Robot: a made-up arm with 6 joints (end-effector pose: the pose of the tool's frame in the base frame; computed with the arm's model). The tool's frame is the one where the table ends.
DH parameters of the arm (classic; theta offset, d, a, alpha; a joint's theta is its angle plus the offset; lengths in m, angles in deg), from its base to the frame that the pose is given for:
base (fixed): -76.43 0 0.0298 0
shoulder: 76.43 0.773 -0.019 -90
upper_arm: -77.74 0 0.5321 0
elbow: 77.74 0.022 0.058 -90
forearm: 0 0.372 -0.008 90
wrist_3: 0 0.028 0.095 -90
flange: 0 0.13 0.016 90
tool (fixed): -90 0.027 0 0
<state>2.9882 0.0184 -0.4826 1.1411 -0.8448 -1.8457</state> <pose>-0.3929 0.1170 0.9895 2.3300 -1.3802 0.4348</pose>
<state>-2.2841 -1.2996 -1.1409 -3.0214 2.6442 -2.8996</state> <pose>0.2994 0.3085 1.3676 -1.2598 1.7656 -1.8162</pose>
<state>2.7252 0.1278 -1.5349 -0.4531 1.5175 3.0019</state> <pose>-0.5311 0.2498 1.1384 -0.9355 -0.9426 -1.7017</pose>
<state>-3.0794 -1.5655 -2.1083 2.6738 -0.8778 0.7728</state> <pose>0.6523 0.0993 1.2380 -1.9495 1.0745 1.1489</pose>
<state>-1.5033 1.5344 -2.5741 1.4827 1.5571 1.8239</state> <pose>0.2293 -0.9703 0.4750 0.1929 -2.8590 1.1920</pose>
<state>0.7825 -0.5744 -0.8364 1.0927 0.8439 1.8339</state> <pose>0.2137 0.2455 1.2336 -1.5928 0.9635 -1.4937</pose>
